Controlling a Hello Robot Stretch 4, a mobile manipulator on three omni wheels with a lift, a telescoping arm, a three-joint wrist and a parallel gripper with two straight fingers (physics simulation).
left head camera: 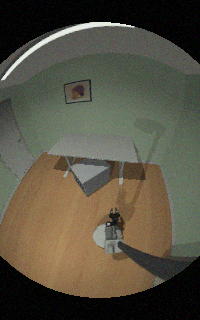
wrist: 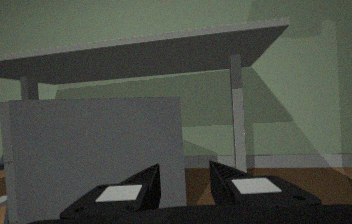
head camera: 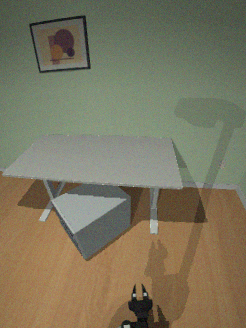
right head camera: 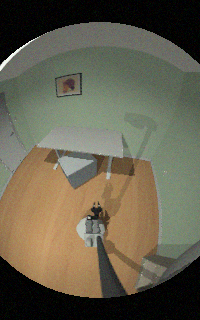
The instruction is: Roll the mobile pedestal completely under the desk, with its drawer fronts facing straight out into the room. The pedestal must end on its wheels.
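The grey mobile pedestal (head camera: 102,227) (left head camera: 99,182) (right head camera: 84,175) (wrist: 95,145) stands upright and turned at an angle. Its rear part is beneath the desk (head camera: 100,157) (left head camera: 95,146) (right head camera: 82,140) (wrist: 150,55), and its front corner juts out past the desk's front edge. A plain side faces the gripper. The drawer fronts face left and forward, seen steeply from the side in the head camera view. The wheels cannot be made out. My gripper (head camera: 139,286) (left head camera: 114,209) (right head camera: 96,203) (wrist: 185,177) is open and empty, in front of the pedestal and to its right, apart from it.
The desk's right leg (head camera: 154,220) (wrist: 239,125) stands to the right of the pedestal. The left foot (head camera: 46,214) is to its left. A green wall with a framed picture (head camera: 61,45) is behind the desk. A box-like thing (right head camera: 152,272) stands at the lower right.
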